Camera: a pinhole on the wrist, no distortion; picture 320 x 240 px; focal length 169.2 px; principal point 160.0 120.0 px. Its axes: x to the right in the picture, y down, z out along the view. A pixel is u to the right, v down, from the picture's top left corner.
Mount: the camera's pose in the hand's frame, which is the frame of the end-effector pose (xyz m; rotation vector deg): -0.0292 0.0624 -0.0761 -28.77 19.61 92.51
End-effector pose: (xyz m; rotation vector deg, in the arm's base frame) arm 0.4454 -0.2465 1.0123 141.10 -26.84 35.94
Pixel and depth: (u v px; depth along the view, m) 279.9 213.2 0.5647
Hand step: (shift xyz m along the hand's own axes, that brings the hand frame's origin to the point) -0.4268 0.6555 0.1807
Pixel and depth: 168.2 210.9 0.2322
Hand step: -0.1810 0.1751 0.1080
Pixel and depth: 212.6 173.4 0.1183
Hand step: -0.0823 0.1493 0.0038
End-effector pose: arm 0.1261 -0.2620 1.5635 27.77 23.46 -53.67
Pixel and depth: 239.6 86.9 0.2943
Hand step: -0.0147 0.3351 0.1096
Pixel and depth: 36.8 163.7 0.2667
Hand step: -0.1182 0.0221 0.2465
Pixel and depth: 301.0 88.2 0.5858
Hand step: -0.0167 0.7872 0.1848
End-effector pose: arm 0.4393 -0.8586 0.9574 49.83 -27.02 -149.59
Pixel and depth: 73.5 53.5 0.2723
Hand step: 0.0525 0.0912 0.2361
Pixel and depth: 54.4 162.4 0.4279
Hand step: -0.1711 0.0363 0.4190
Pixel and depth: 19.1 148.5 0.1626
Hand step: -0.0680 0.0248 0.1303
